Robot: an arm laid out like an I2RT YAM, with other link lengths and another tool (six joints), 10 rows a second.
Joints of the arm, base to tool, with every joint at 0 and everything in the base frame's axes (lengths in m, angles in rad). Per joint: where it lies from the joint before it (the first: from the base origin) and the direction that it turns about. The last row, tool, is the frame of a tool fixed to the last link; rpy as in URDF.
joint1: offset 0 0 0.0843 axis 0 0 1
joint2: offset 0.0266 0.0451 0.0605 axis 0 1 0
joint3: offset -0.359 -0.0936 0 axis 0 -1 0
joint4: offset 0.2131 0.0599 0.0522 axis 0 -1 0
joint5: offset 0.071 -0.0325 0.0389 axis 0 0 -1
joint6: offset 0.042 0 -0.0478 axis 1 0 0
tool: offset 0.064 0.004 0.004 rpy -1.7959 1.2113 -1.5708
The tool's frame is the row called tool.
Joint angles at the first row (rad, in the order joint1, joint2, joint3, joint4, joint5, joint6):
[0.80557, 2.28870, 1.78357, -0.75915, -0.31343, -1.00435]
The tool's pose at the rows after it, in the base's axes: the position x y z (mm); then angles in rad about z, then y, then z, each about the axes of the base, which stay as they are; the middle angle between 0 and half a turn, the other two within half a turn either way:
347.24 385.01 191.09 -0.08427 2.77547 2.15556
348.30 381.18 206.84 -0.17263 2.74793 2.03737
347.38 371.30 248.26 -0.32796 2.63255 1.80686
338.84 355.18 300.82 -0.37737 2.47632 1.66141
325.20 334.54 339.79 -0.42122 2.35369 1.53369
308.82 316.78 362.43 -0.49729 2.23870 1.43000
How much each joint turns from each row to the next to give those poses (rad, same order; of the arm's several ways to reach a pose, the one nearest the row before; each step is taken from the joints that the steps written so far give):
[-0.00135, 0.00192, -0.00515, 0.01803, -0.00103, 0.02075]
[-0.00807, -0.04113, -0.02438, 0.03289, -0.00717, 0.03403]
[-0.01989, -0.11080, -0.07597, 0.10928, -0.03868, 0.10182]
[-0.02048, -0.13770, -0.07954, 0.10677, -0.04714, 0.14288]
[-0.01115, -0.13395, -0.10899, 0.12572, 0.00403, 0.12041]
[0.00005, -0.11598, -0.14172, 0.17426, 0.01984, 0.06544]

